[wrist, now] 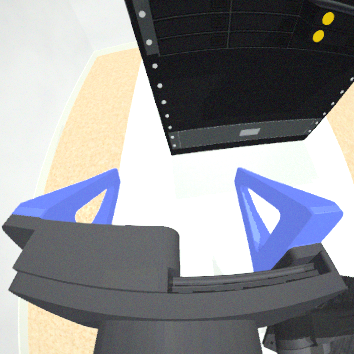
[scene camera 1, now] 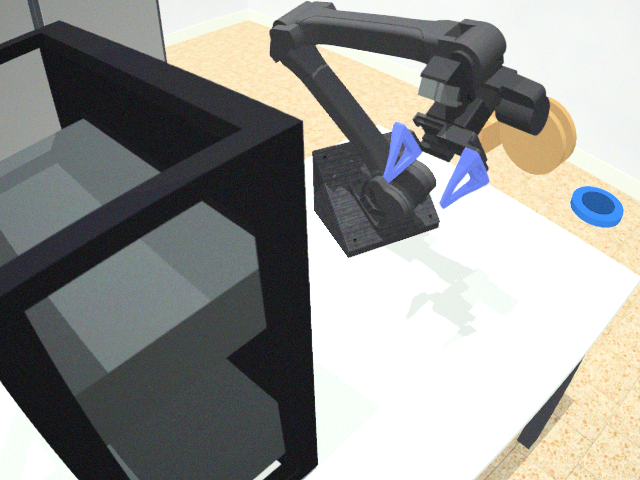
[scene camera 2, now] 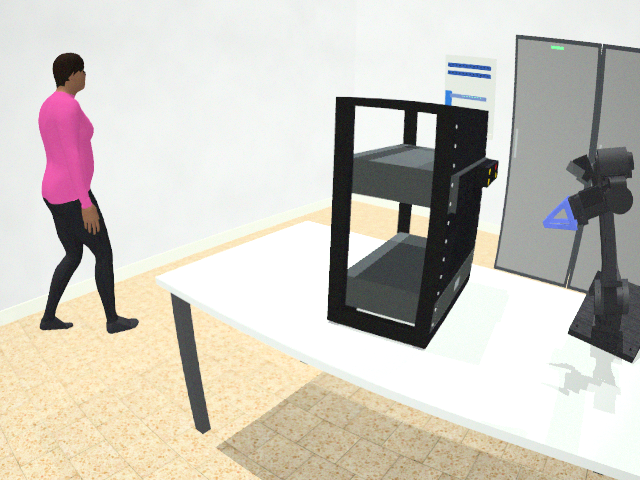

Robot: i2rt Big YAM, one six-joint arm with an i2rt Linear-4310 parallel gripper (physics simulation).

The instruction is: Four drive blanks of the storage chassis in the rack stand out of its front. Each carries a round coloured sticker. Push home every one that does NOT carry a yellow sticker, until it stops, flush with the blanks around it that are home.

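Frame: origin at the arm's base, x left, y back, z up, level; centimetres.
Where they show: gripper, between the fingertips: [wrist: 176, 174] [scene camera 1: 412, 192] [scene camera 2: 545, 222]; arm's base, origin of its link: [wrist: 310, 310] [scene camera 1: 376, 199] [scene camera 2: 607, 316].
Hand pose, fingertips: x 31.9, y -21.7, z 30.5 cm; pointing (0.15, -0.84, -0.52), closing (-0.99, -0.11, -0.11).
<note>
Things, the pixels of their centre, and the offset from my fingertips. "pt": a spot on its surface instead. Level surfaces: height alone.
- red sticker, a spot on its surface: [scene camera 2: 496, 166] pt dx -33.2, dy -25.3, dz +5.1 cm
- upper yellow sticker, middle of its body: [wrist: 327, 18] dx -19.1, dy -22.5, dz +5.1 cm
- lower yellow sticker, middle of its body: [wrist: 317, 35] dx -18.8, dy -22.4, dz +2.3 cm
- white table, height of its surface: dz -38.3 cm
The storage chassis [scene camera 2: 392, 178] [wrist: 192, 27] sits in the black rack [scene camera 1: 286, 258] [scene camera 2: 342, 206] [wrist: 240, 144]. Blanks stand out of its front in a close group. In the scene camera 2 view, a red sticker [scene camera 2: 496, 166] is at the group's upper far side, with yellow stickers below and beside it. In the wrist view, an upper yellow sticker [wrist: 328, 18] and a lower yellow sticker [wrist: 318, 36] show at the top right; the red one does not show. The chassis front is hidden in the scene camera 1 view. My gripper [scene camera 1: 414, 193] [wrist: 176, 174] is open and empty, apart from the rack and lower than the stickered blanks.
The rack stands on the white table [scene camera 1: 392, 320] [scene camera 2: 248, 268] in front of the arm's base [scene camera 1: 351, 206]. A grey chassis [scene camera 2: 387, 294] [wrist: 210, 137] sits low in the rack. A person [scene camera 2: 67, 149] in pink is beyond the table. A blue ring-shaped object [scene camera 1: 580, 209] is beyond the table's edge.
</note>
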